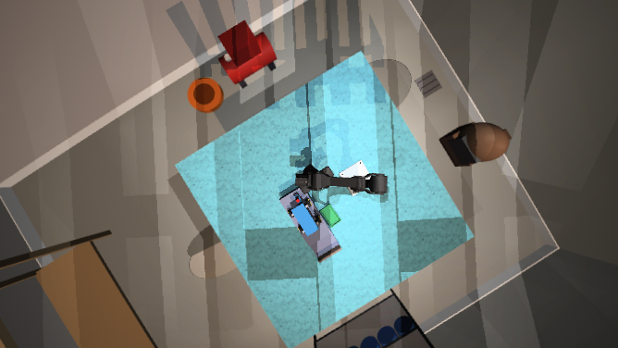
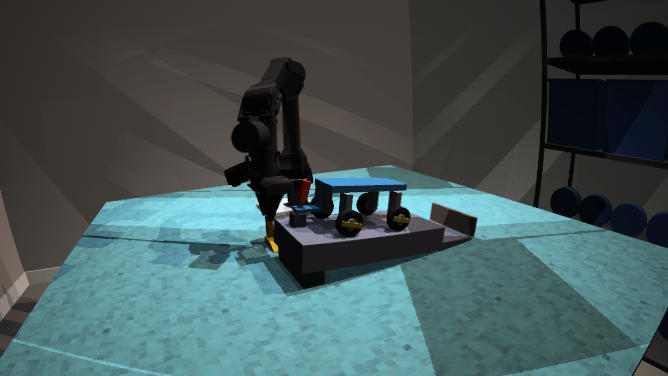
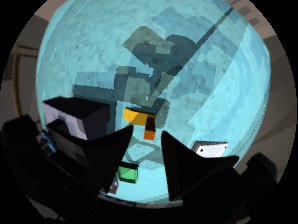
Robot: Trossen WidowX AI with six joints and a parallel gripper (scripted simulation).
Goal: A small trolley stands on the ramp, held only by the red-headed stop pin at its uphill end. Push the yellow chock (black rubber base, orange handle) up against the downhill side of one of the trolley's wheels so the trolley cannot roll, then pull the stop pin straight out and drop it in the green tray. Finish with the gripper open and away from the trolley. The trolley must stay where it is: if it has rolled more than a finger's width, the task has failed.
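The yellow chock is 4 cm below my gripper tip and 2 cm ahead of it. Also, from my gripper tip: blue-topped trolley (17 cm ahead, 12 cm to the left, 5 cm above); red-headed stop pin (14 cm ahead, 7 cm above, 2 cm to the left); grey ramp (17 cm ahead, 13 cm to the left, 1 cm below).
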